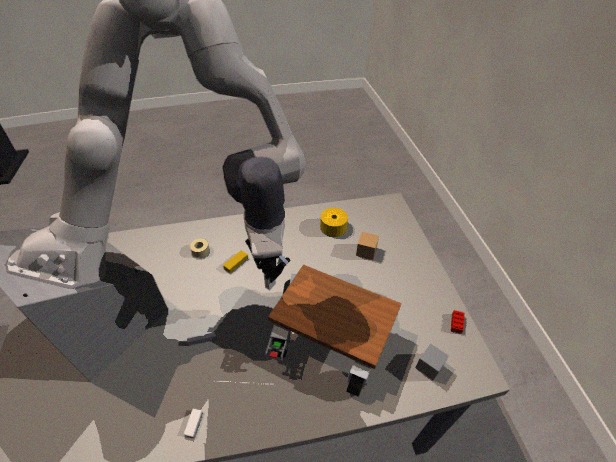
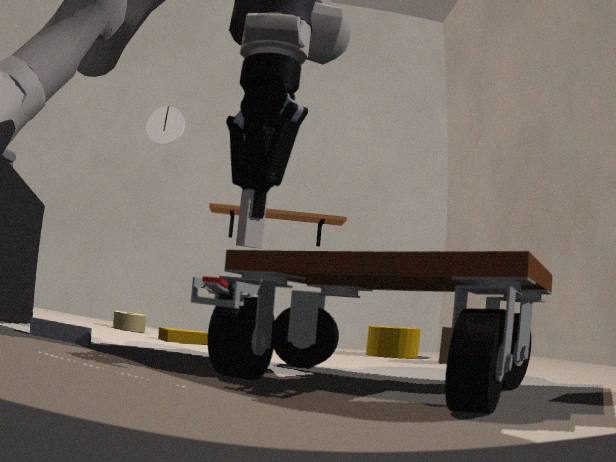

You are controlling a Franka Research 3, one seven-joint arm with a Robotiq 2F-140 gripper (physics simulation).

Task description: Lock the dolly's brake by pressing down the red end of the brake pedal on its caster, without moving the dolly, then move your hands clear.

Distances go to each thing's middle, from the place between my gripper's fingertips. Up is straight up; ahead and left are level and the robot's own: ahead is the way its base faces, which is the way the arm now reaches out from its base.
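From my hand: wooden dolly (image 2: 490, 348), 11 cm to the right, 15 cm ahead, 8 cm below; yellow cylinder (image 2: 392, 342), 25 cm ahead, 33 cm to the left, 11 cm below.
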